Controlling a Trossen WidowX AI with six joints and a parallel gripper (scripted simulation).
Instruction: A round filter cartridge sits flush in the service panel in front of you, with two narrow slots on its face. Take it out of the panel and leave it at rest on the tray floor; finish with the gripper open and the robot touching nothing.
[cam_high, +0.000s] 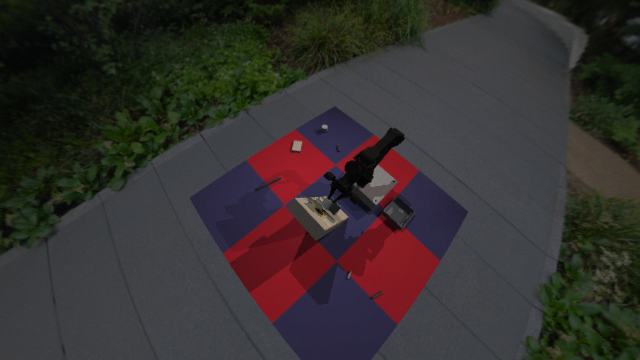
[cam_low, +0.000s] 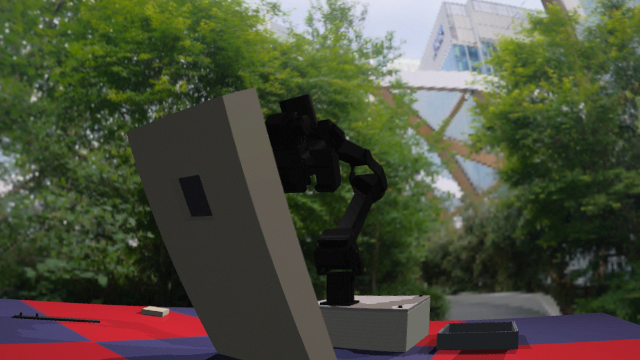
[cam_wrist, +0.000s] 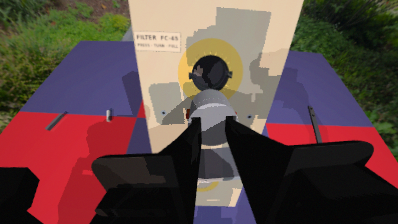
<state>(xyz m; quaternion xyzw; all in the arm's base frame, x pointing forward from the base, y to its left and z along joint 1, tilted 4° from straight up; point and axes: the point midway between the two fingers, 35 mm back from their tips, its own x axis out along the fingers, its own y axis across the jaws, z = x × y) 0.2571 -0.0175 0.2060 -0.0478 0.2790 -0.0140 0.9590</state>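
Now: gripper tip 1 cm short of the round grey filter cartridge and 1 cm above it. Round my gripper tip: dark grey tray 33 cm behind, 31 cm to the left, 24 cm below; small tan block 49 cm to the right, 25 cm below, 25 cm behind; tan service panel 9 cm below, 3 cm ahead.
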